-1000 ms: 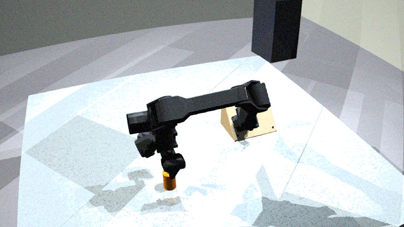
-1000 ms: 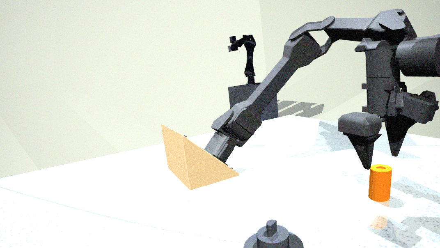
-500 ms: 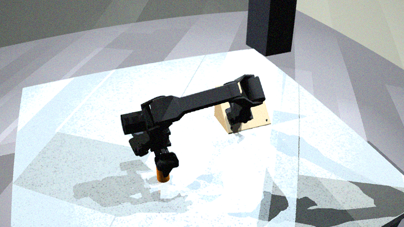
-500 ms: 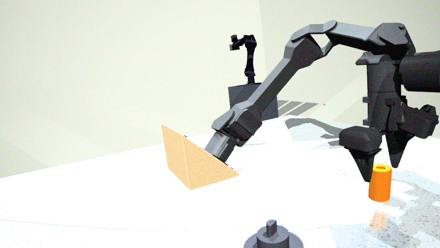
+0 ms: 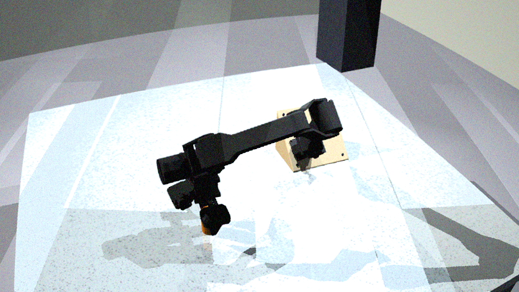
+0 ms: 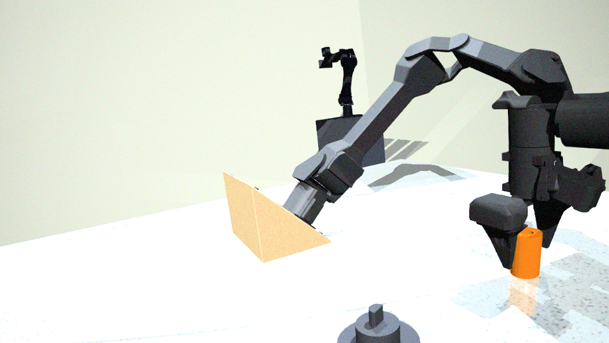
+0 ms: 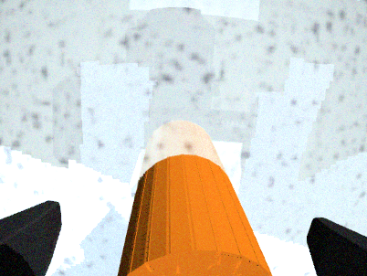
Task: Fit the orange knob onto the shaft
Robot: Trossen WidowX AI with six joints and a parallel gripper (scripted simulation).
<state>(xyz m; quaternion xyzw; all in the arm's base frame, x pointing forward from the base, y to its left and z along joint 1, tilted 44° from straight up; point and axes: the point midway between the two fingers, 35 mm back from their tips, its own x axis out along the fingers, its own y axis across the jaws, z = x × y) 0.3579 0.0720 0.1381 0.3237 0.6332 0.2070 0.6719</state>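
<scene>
Right now my gripper tip is 1 cm below the orange knob. The rest, counted from my gripper tip: round dark pedestal: 26 cm to the right, 3 cm behind, 1 cm above.
</scene>
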